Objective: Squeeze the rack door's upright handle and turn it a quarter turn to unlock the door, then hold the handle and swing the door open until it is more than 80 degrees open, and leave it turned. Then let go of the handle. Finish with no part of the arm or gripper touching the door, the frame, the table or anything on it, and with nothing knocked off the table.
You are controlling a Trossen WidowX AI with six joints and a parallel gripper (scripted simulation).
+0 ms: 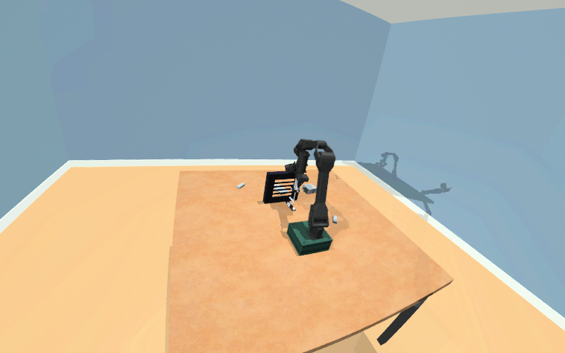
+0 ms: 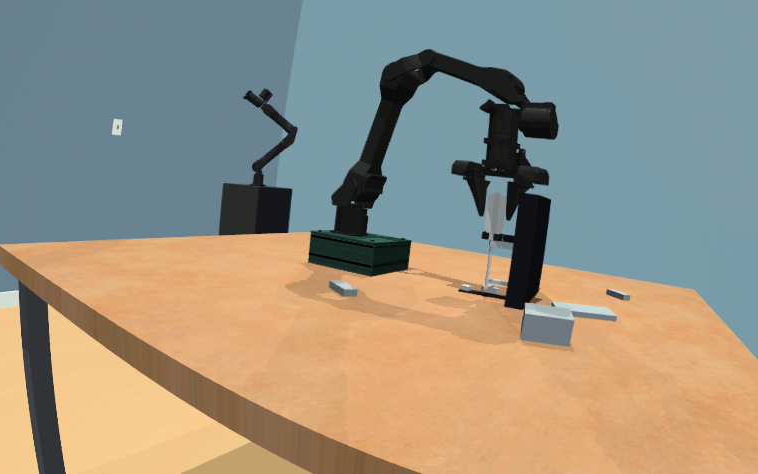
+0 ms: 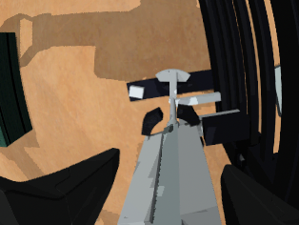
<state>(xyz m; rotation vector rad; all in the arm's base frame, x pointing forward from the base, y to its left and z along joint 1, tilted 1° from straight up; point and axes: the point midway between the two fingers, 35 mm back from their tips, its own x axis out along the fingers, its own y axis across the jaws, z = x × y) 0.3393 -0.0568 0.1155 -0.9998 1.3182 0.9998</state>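
Right now my gripper tip is 1 cm to the right of the grey upright handle and 3 cm above it. Round my gripper tip: flat grey plate (20 cm ahead, 1 cm to the left, 14 cm below).
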